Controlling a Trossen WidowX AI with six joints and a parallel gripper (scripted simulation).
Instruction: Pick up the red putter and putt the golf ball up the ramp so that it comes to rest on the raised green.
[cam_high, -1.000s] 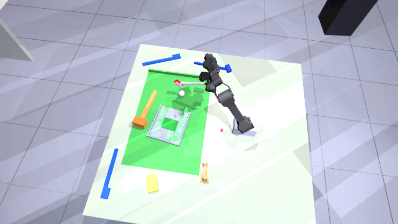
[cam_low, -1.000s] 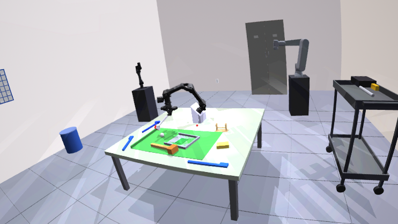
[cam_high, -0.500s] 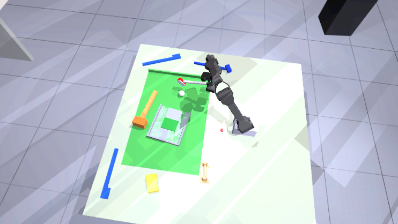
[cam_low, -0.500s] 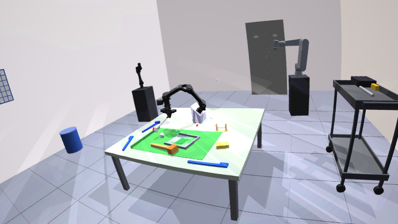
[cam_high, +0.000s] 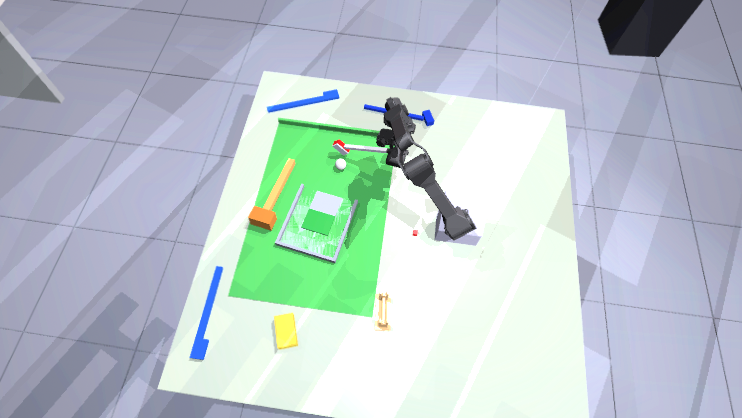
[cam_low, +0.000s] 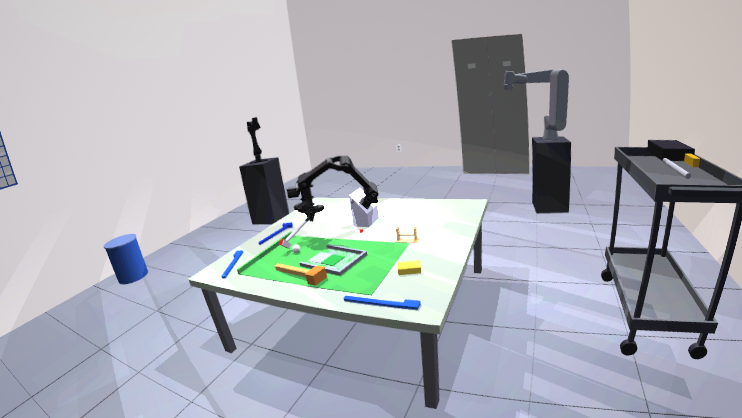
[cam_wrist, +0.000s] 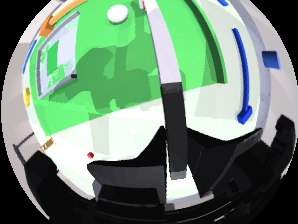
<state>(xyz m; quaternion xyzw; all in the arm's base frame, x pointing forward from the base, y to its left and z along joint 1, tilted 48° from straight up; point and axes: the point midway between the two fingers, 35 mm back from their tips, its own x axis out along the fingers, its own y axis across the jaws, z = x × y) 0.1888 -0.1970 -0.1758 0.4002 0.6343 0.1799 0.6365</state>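
Right now my gripper tip is 11 cm short of the red putter, 3 cm to the left of it and 1 cm above it. Also, from my gripper tip: green mat 28 cm ahead, 18 cm to the left, 9 cm below; then white golf ball 22 cm ahead, 7 cm below; then small red cube 6 cm behind, 27 cm to the left, 8 cm below.
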